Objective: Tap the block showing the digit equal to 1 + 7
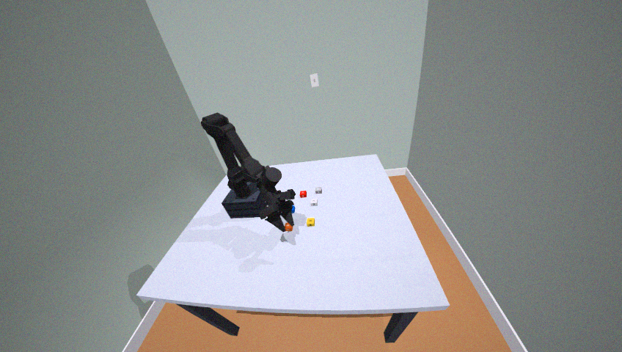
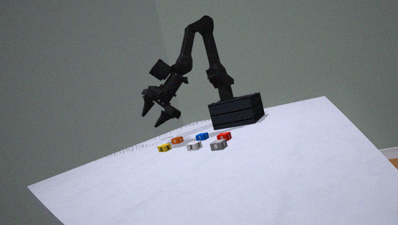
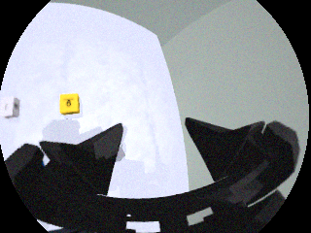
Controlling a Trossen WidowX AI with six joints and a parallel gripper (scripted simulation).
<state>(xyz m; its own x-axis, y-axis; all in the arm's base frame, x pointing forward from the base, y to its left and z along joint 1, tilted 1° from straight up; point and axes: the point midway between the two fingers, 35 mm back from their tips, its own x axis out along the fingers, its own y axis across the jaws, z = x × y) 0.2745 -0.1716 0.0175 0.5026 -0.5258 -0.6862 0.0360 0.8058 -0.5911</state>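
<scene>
The grey block lies 33 cm to the left of my gripper tip, 9 cm below it and 6 cm ahead of it. Also, from my gripper tip: blue block: 19 cm to the left, 9 cm below, 6 cm behind; then orange block: 9 cm below, 8 cm to the left, 5 cm behind; then yellow block: 11 cm to the left, 9 cm below, 5 cm ahead.
</scene>
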